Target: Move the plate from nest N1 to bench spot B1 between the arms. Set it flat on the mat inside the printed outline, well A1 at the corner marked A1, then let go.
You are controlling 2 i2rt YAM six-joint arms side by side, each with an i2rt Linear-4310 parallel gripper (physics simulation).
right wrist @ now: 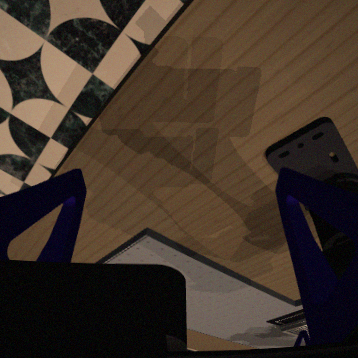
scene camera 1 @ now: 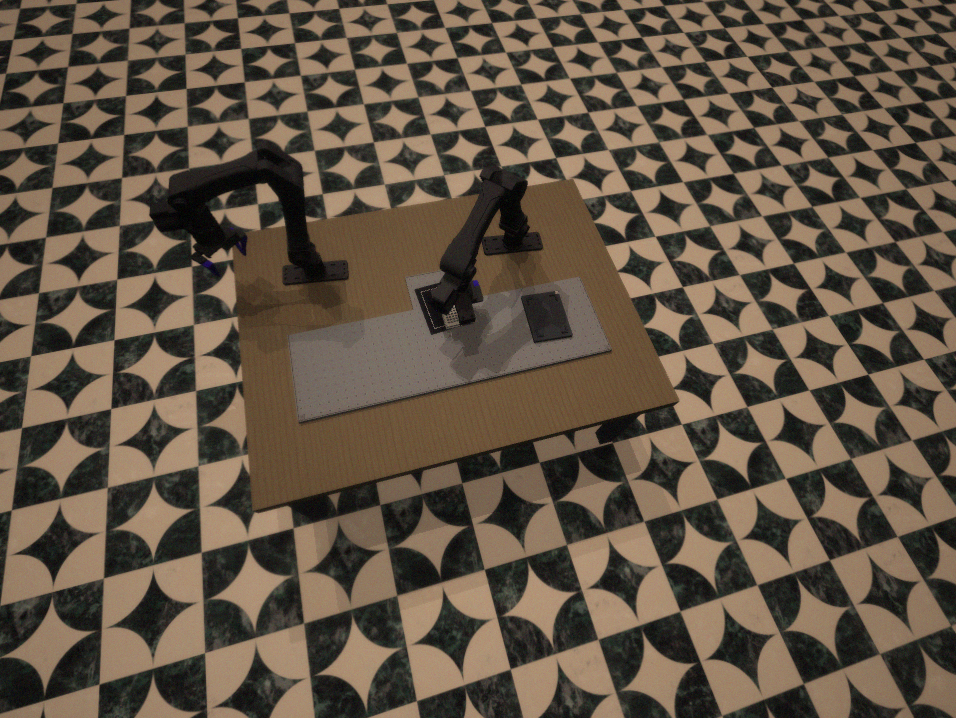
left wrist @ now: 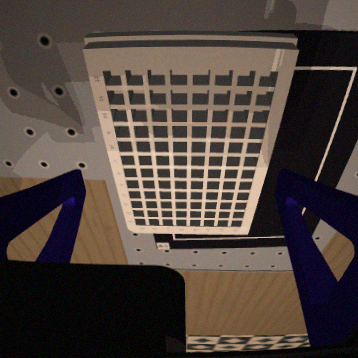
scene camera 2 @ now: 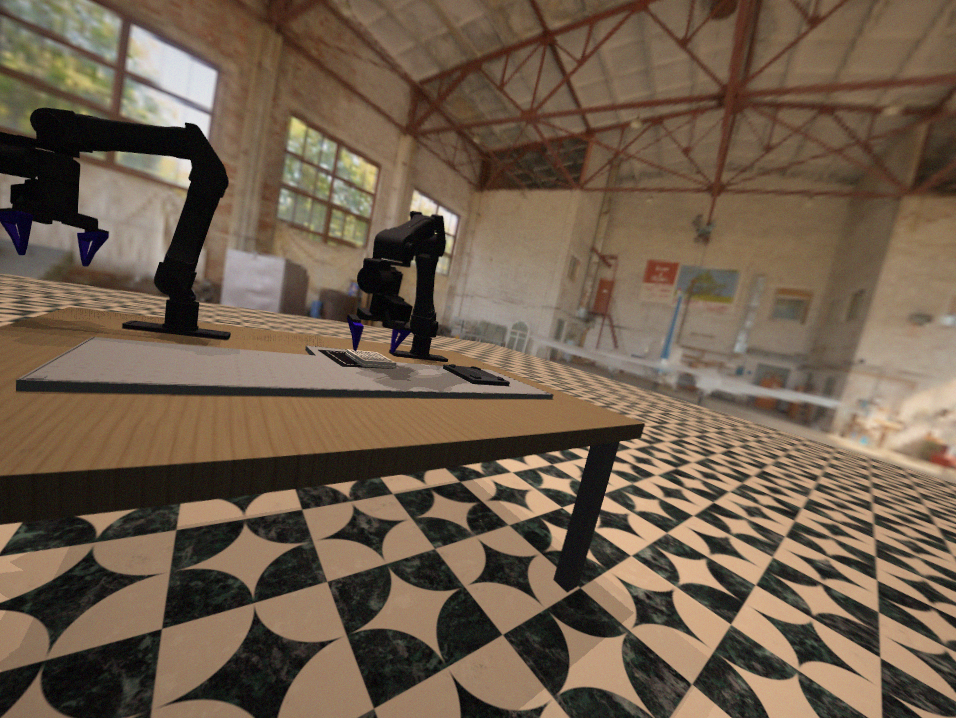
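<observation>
The pale well plate lies at the black mat, shifted off its white outline. In the left wrist view its left edge reaches past the mat over the grey board, and the A1 label shows below its near left corner. My left gripper is open close above the plate, one finger at either side, with nothing held. My right gripper is open and empty, high beyond the table's left edge in scene camera 1. The dark nest holds no plate.
The grey perforated board bears the mat and nest on the wooden table. The arm bases stand behind it in scene camera 1.
</observation>
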